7 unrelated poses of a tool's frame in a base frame.
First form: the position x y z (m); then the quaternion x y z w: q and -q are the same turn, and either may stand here.
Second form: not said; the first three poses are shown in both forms.
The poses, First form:
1: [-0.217 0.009 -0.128 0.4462 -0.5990 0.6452 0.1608]
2: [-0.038 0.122 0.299 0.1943 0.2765 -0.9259 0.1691]
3: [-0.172 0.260 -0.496 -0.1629 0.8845 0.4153 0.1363]
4: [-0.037 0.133 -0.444 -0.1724 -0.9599 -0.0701 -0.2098]
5: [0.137 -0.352 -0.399 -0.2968 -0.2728 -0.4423 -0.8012]
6: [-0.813 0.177 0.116 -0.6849 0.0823 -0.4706 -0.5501]
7: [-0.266 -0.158 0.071 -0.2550 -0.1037 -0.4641 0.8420]
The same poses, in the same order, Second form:
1: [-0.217 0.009 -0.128 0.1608 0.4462 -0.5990 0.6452]
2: [-0.038 0.122 0.299 0.1691 0.1943 0.2765 -0.9259]
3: [-0.172 0.260 -0.496 0.1363 -0.1629 0.8845 0.4153]
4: [-0.037 0.133 -0.444 0.2098 0.1724 0.9599 0.0701]
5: [0.137 -0.352 -0.399 0.8012 0.2968 0.2728 0.4423]
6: [-0.813 0.177 0.116 0.5501 0.6849 -0.0823 0.4706]
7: [-0.266 -0.158 0.071 0.8420 -0.2550 -0.1037 -0.4641]
